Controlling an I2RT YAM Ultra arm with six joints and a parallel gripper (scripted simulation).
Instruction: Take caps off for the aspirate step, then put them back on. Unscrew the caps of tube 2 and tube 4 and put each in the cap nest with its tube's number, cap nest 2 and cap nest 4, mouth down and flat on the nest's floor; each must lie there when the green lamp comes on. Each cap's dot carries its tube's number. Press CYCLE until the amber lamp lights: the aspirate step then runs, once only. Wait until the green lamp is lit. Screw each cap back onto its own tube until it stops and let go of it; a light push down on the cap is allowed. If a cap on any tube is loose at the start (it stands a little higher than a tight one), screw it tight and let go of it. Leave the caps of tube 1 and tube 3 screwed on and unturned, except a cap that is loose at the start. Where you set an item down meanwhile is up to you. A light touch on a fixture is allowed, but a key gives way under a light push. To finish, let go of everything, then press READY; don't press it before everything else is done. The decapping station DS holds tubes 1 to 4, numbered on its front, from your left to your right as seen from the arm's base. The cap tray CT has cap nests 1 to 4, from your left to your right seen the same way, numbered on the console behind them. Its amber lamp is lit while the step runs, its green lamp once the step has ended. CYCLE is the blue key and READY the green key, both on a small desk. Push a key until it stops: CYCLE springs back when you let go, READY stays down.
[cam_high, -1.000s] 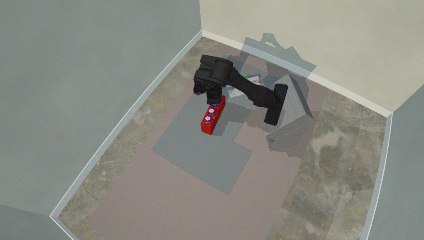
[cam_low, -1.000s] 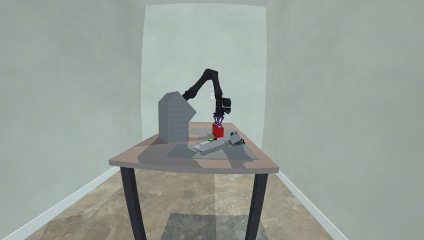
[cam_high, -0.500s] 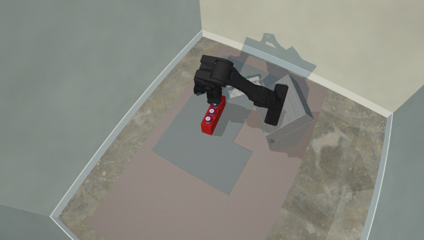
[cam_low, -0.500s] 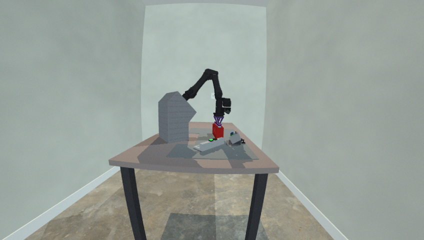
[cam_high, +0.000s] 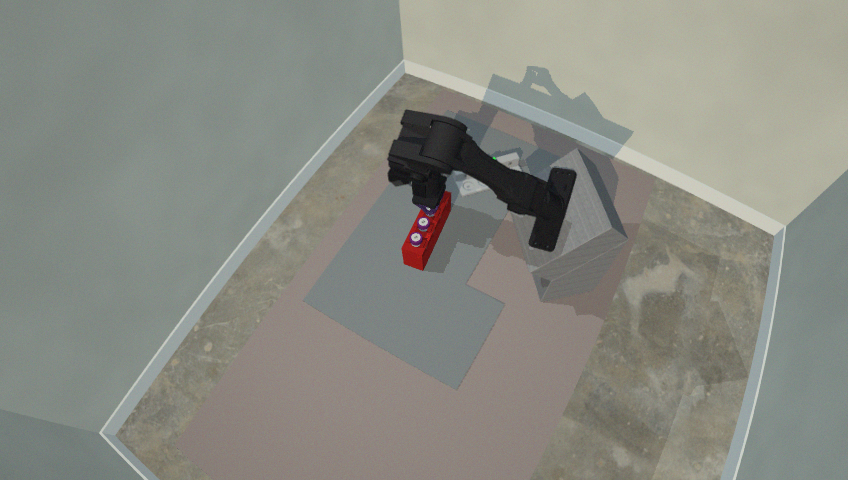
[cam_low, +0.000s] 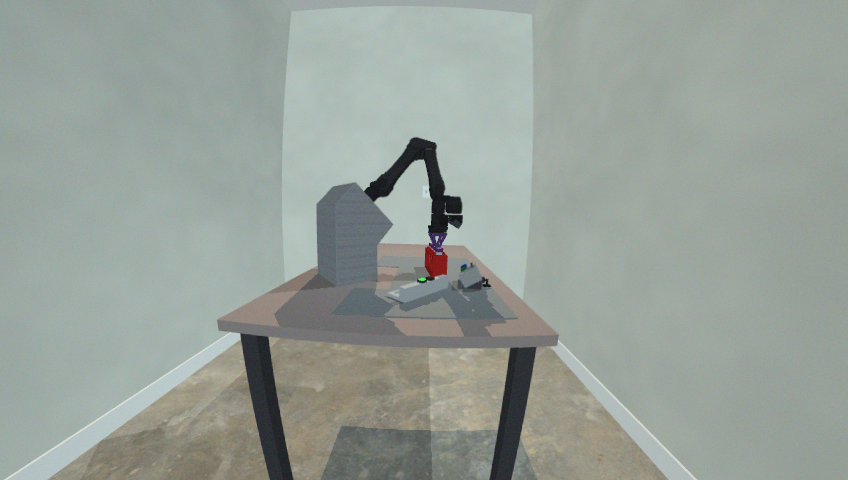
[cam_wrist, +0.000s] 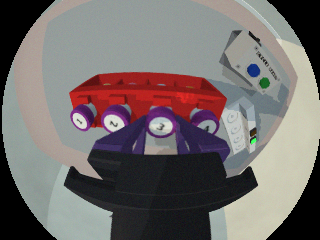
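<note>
Now: hand 120 mm short of the green ready key, 160 mm to the left of it and 50 mm above it. Also, from my hand: blue cycle key (120 mm ahead, 120 mm to the right, 50 mm below); key desk (140 mm ahead, 140 mm to the right, 60 mm below).
</note>
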